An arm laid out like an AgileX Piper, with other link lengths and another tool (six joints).
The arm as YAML. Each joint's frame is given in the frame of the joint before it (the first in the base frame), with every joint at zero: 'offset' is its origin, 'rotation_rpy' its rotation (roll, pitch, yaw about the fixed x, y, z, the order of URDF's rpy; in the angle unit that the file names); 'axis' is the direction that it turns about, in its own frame. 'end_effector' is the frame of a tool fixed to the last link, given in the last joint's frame.
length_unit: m
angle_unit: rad
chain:
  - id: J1
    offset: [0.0, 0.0, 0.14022]
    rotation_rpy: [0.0, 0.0, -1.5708]
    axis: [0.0, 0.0, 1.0]
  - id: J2
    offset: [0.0, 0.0, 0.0]
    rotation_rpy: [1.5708, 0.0, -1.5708]
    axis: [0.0, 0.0, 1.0]
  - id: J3
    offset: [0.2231, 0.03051, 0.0]
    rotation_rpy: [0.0, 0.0, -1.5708]
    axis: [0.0, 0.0, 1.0]
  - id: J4
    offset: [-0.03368, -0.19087, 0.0]
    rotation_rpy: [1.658, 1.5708, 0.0]
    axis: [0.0, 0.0, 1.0]
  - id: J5
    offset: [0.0, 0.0, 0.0]
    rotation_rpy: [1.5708, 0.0, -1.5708]
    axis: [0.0, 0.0, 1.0]
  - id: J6
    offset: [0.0, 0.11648, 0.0]
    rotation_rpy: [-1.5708, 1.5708, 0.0]
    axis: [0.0, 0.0, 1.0]
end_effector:
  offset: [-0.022, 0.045, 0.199]
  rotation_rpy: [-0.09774, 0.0, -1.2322]
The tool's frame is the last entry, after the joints.
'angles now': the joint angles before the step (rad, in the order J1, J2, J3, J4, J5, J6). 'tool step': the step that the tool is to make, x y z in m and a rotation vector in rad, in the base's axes. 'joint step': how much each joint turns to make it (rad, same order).
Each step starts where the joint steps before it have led.
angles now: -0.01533, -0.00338, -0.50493, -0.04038, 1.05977, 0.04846
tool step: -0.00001, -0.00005, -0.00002, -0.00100, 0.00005, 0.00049
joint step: -0.00003, 0.00002, 0.00000, 0.00002, -0.00003, -0.00114
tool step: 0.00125, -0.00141, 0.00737, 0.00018, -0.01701, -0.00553
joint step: 0.00010, 0.00251, -0.01797, -0.00561, -0.00133, 0.00568
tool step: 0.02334, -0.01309, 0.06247, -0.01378, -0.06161, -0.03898
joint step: -0.00010, 0.21657, -0.20661, -0.05082, -0.06984, 0.03478
